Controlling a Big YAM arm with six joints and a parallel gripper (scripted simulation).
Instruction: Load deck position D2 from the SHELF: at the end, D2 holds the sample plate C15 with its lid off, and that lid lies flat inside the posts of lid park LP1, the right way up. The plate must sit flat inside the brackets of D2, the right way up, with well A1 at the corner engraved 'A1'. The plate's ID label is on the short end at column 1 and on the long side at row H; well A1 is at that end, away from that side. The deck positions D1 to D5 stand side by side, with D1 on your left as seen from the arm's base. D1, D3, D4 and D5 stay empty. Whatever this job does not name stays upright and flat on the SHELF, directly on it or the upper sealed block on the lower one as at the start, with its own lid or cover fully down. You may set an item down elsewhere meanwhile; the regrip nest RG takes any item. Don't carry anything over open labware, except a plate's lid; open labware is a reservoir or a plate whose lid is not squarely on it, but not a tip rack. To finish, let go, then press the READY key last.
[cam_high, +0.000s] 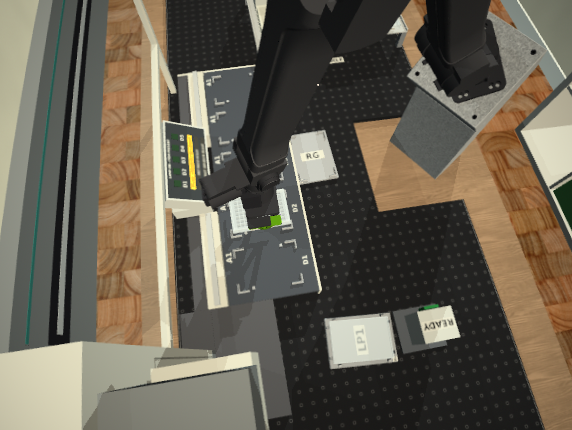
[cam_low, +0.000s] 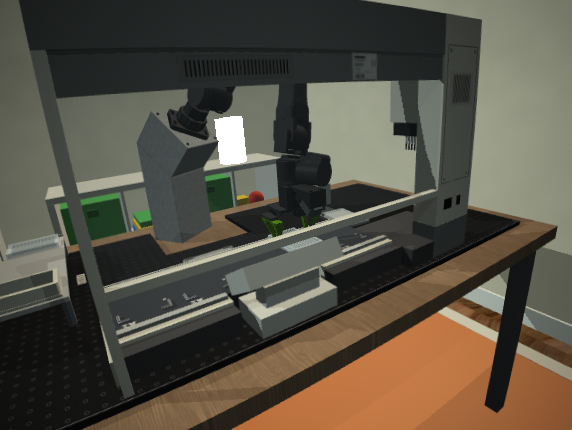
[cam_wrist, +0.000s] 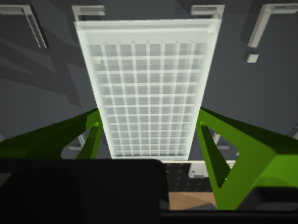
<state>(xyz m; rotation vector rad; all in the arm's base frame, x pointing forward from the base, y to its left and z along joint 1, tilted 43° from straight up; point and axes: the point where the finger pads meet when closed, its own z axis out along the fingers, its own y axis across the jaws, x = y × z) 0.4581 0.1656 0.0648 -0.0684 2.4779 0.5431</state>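
Now: hand 1 cm short of the sample plate. The rest, counted from my hand: lid park LP1: 22 cm behind, 27 cm to the left, 6 cm below; then clear plate lid: 22 cm behind, 27 cm to the left, 5 cm below; then regrip nest RG: 12 cm behind, 18 cm to the right, 6 cm below.
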